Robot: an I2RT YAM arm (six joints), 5 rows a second.
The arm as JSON. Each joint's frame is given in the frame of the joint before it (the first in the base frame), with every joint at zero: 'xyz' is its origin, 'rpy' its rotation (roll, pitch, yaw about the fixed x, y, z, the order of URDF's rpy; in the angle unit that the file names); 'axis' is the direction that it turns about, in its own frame. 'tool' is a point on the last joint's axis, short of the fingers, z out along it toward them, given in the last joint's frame.
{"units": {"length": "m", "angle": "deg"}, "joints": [
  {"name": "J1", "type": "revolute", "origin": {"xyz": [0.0, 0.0, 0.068], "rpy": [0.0, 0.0, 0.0]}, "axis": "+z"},
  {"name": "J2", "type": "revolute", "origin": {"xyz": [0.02, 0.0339, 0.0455], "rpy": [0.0, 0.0, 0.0]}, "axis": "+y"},
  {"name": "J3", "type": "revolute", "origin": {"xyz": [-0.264, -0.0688, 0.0], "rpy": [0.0, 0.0, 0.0]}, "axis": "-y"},
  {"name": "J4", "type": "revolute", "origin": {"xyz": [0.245, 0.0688, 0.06], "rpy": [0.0, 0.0, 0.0]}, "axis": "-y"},
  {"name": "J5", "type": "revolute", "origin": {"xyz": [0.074, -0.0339, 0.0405], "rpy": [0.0, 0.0, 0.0]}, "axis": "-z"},
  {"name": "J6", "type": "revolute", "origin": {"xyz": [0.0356, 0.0, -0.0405], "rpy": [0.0, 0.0, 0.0]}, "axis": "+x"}
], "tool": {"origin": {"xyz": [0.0, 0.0, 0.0], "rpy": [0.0, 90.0, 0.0]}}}
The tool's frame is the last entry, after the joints.
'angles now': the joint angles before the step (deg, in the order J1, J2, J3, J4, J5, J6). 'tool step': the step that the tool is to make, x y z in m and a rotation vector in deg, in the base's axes. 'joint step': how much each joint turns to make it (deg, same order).
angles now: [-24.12, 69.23, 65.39, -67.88, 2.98, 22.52]
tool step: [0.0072, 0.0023, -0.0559, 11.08, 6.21, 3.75]
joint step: [-0.02, 4.89, -8.48, 3.12, -8.22, -1.94]
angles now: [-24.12, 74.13, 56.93, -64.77, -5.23, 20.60]
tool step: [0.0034, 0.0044, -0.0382, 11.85, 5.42, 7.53]
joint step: [-0.01, 6.47, -3.82, -0.76, -8.92, -7.25]
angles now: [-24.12, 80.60, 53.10, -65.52, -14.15, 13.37]
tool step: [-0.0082, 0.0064, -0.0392, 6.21, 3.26, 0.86]
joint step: [-0.01, 3.44, -6.95, 4.49, -4.22, -1.37]
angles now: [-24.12, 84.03, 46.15, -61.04, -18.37, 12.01]
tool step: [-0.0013, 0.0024, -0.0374, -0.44, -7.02, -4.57]
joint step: [0.00, 0.65, -8.96, 17.77, -2.84, 4.61]
